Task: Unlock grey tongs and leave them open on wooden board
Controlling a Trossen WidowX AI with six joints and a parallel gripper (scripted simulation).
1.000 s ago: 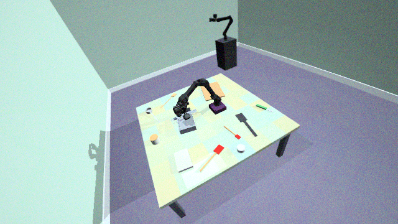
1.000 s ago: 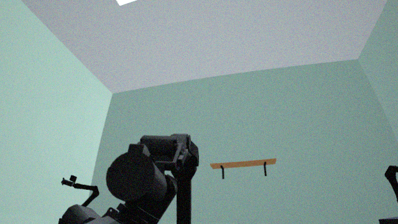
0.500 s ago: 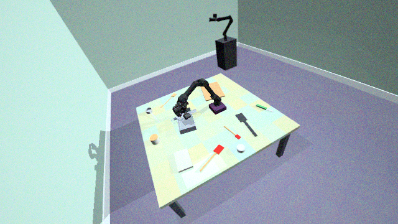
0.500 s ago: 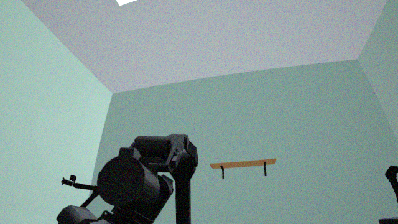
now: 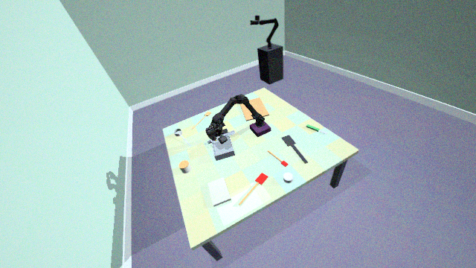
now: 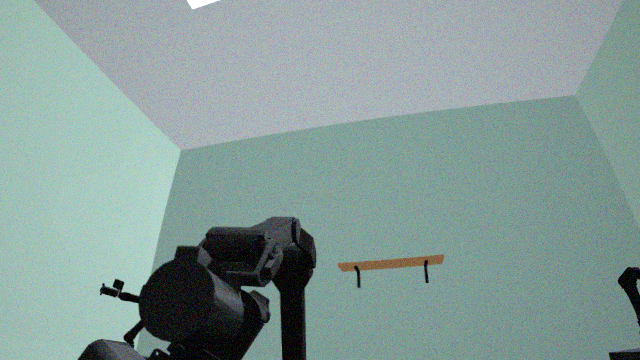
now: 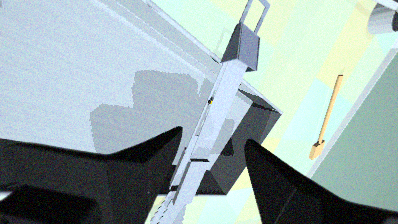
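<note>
The grey roasting tin lies 10 mm behind my gripper tip, 30 mm to the left of it and 60 mm below it. Also, from my gripper tip: red spatula: 50 mm behind, 530 mm to the left, 80 mm below; then white block: 190 mm ahead, 430 mm to the left, 80 mm below; then cup: 340 mm ahead, 90 mm to the left, 60 mm below.
</note>
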